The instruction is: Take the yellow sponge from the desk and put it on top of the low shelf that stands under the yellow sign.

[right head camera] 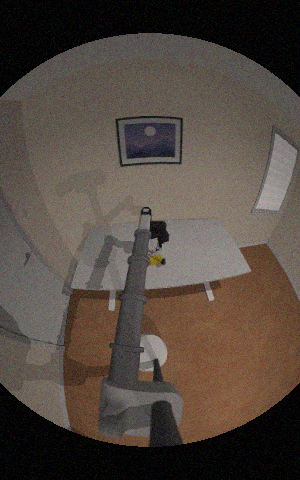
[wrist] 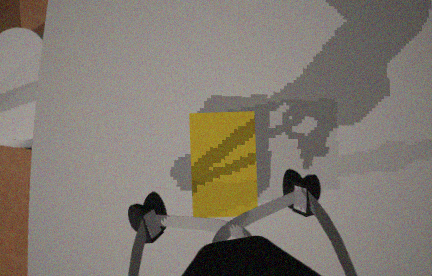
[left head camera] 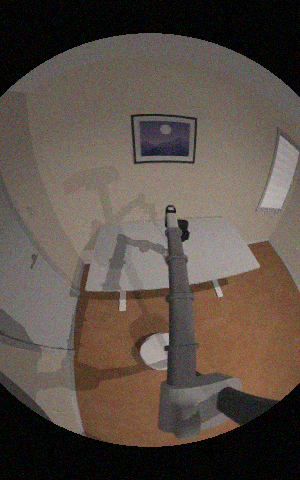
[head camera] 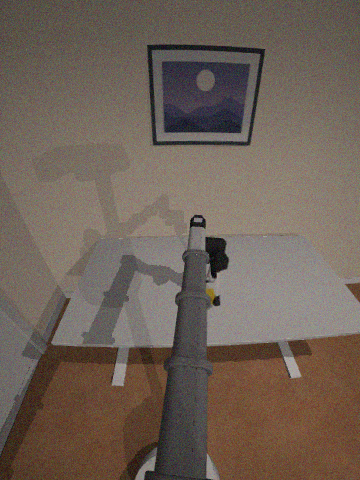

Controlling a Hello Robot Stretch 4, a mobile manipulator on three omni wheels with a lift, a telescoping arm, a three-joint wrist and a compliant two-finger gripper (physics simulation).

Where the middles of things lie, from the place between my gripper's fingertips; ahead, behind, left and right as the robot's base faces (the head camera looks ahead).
I see my gripper 30 mm to the right of the yellow sponge point(wrist: 223, 148), 20 mm above it and 10 mm past it. Also, from my hand: framed moon picture point(head camera: 200, 94) (790 mm above, 570 mm ahead, 90 mm to the left).
